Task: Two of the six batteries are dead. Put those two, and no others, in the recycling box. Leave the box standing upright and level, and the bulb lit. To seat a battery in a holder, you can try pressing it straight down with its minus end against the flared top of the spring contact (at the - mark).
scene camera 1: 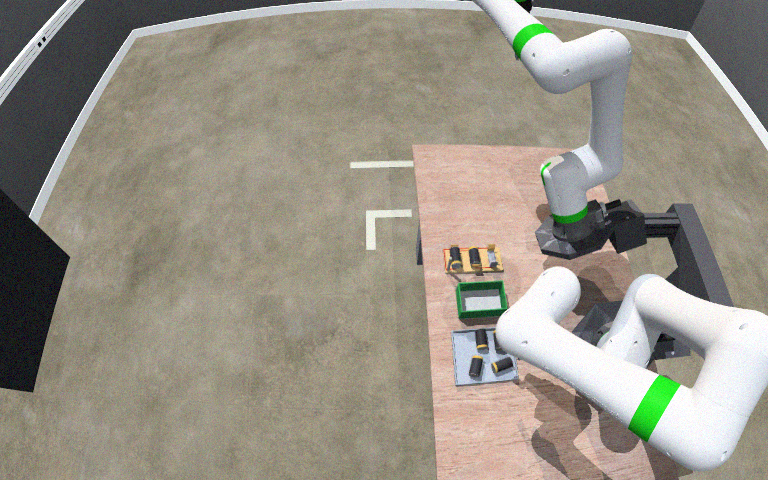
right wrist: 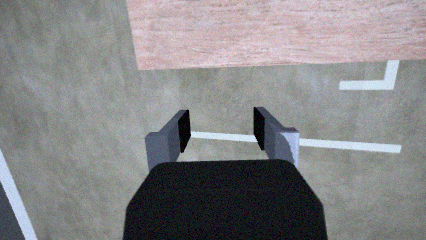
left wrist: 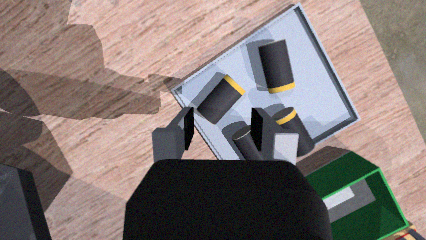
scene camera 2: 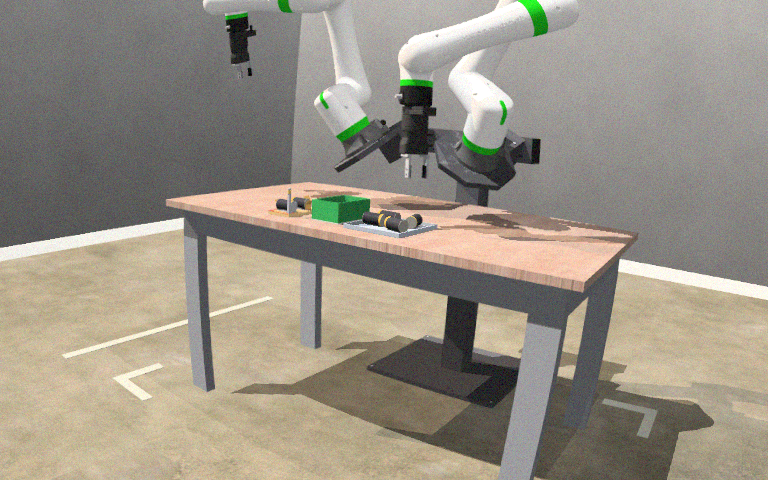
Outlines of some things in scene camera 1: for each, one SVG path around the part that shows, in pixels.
A grey tray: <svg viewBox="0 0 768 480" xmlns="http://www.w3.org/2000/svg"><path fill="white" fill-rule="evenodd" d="M496 327L484 328L486 329L488 345L485 350L477 350L475 340L476 329L451 330L455 386L518 380L516 358L506 352L502 352L502 350L496 351L494 349L493 331L496 330ZM511 357L513 367L496 374L493 373L492 363L509 356ZM474 355L483 356L479 377L469 376L470 365Z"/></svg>
